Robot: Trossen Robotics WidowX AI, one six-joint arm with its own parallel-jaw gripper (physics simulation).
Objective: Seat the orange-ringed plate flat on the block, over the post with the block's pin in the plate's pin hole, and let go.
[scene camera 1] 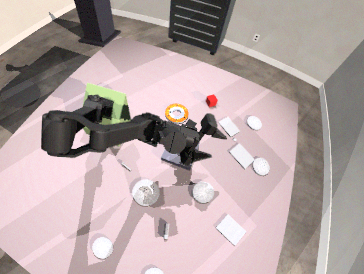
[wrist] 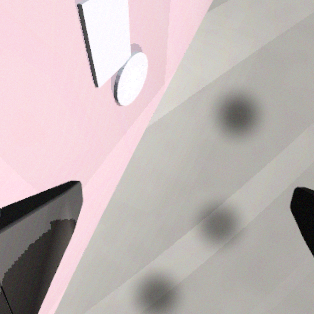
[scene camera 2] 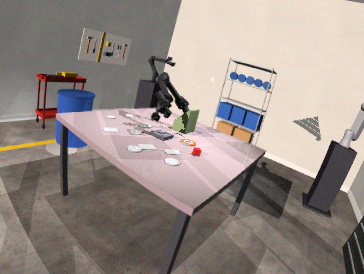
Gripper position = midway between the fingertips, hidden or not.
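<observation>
The gripper (scene camera 1: 218, 147) (wrist: 189, 194) can be seen in scene camera 1 and in the wrist view. The gripper is open and holds nothing.
</observation>
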